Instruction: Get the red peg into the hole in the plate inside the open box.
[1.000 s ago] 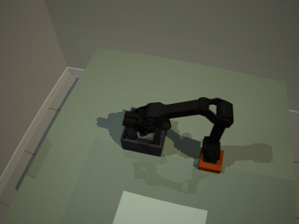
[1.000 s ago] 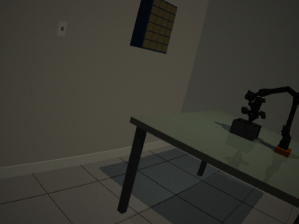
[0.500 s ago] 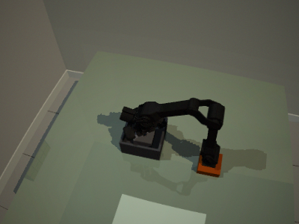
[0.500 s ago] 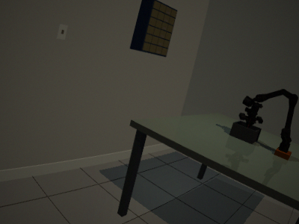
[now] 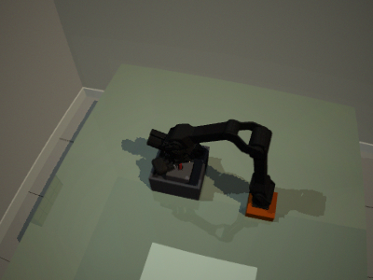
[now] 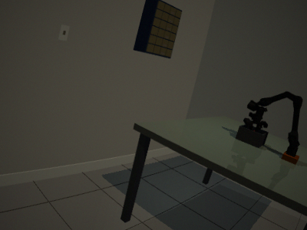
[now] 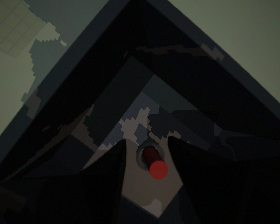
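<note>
My gripper tip is now 1 cm past the red peg, 1 cm to the right of it and 1 cm above it. Round my gripper tip: dark box (1 cm behind, 1 cm to the left, 4 cm below); then grey plate (1 cm behind, 1 cm to the left, 2 cm below).
</note>
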